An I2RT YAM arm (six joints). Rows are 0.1 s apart.
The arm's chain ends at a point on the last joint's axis. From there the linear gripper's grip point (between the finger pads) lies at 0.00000 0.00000 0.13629 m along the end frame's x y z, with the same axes.
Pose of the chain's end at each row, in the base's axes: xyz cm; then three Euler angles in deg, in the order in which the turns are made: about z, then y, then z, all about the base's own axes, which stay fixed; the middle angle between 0 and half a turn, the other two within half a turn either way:
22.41, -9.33, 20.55, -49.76, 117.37, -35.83
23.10, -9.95, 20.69, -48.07, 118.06, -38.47
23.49, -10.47, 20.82, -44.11, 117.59, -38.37
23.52, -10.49, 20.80, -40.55, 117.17, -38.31
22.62, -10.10, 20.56, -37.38, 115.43, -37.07
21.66, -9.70, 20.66, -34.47, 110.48, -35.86
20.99, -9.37, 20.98, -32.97, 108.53, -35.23
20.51, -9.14, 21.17, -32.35, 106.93, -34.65
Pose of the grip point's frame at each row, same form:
32.22, -16.42, 14.28, -49.76, 117.37, -35.83
32.52, -17.43, 14.28, -48.07, 118.06, -38.47
32.96, -17.97, 14.51, -44.11, 117.59, -38.37
33.03, -18.01, 14.58, -40.55, 117.17, -38.31
32.44, -17.52, 14.71, -37.38, 115.43, -37.07
32.01, -17.18, 15.89, -34.47, 110.48, -35.86
31.55, -16.82, 16.65, -32.97, 108.53, -35.23
31.24, -16.55, 17.20, -32.35, 106.93, -34.65

